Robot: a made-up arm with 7 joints. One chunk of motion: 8 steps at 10 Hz.
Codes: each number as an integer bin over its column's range. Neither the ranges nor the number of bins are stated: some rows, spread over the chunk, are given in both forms.
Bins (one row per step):
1: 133 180 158 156 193 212
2: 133 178 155 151 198 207
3: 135 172 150 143 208 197
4: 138 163 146 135 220 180
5: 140 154 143 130 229 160
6: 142 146 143 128 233 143
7: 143 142 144 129 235 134
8: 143 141 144 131 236 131
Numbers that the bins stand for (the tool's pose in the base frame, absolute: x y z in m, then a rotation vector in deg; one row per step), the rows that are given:
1: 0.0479 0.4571 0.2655 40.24 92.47 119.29
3: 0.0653 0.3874 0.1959 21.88 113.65 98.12
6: 0.1262 0.1611 0.1349 0.71 148.94 21.88
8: 0.1349 0.1175 0.1436 4.94 153.18 4.94
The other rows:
2: 0.0479 0.4396 0.2394 33.18 99.53 112.24
4: 0.0914 0.3091 0.1611 10.59 130.59 74.12
5: 0.1088 0.2307 0.1349 3.53 143.29 45.88
7: 0.1349 0.1262 0.1436 2.12 151.76 9.18

